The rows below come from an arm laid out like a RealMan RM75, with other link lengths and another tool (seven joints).
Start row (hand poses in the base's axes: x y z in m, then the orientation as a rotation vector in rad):
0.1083 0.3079 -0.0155 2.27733 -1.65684 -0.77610
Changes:
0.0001 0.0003 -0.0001 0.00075 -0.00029 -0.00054
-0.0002 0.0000 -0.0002 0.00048 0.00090 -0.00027
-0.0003 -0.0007 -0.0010 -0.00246 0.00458 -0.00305
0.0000 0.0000 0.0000 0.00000 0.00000 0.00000
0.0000 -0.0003 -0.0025 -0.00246 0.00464 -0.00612
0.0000 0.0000 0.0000 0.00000 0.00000 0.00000
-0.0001 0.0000 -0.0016 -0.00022 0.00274 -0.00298
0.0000 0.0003 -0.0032 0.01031 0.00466 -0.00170
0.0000 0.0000 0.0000 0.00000 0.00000 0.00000
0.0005 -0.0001 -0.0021 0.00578 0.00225 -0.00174
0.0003 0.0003 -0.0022 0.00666 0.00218 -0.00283
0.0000 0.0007 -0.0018 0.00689 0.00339 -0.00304
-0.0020 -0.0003 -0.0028 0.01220 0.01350 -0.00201
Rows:
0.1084 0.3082 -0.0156 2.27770 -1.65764 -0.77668
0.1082 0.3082 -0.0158 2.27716 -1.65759 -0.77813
0.1079 0.3075 -0.0168 2.27003 -1.65951 -0.78096
0.1079 0.3075 -0.0168 2.27003 -1.65951 -0.78096
0.1079 0.3072 -0.0193 2.26083 -1.66525 -0.78453
0.1079 0.3072 -0.0193 2.26083 -1.66525 -0.78453
0.1078 0.3072 -0.0209 2.25663 -1.66780 -0.78773
0.1078 0.3075 -0.0241 2.25879 -1.66761 -0.80318
0.1078 0.3075 -0.0241 2.25879 -1.66761 -0.80318
0.1083 0.3074 -0.0262 2.25974 -1.66864 -0.81167
0.1086 0.3077 -0.0284 2.26059 -1.67103 -0.82124
0.1086 0.3084 -0.0302 2.26048 -1.67314 -0.83231
0.1066 0.3081 -0.0330 2.25644 -1.66929 -0.85861

